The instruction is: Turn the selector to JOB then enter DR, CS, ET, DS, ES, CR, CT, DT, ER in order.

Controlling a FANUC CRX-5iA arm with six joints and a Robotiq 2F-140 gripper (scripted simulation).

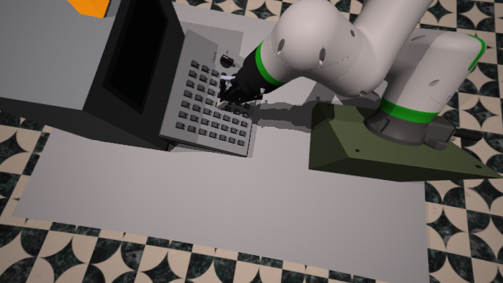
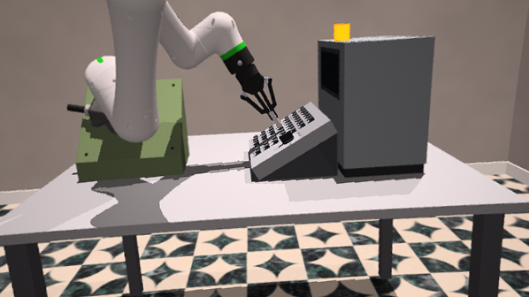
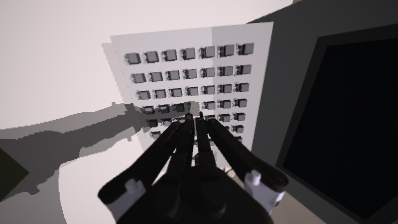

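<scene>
Now: the key 10 mm behind my hand and 50 mm below it. The rest, counted from my hand: black selector knob 50 mm ahead, 150 mm to the right, 20 mm below; grey keypad 50 mm ahead, 40 mm to the right, 70 mm below.
</scene>
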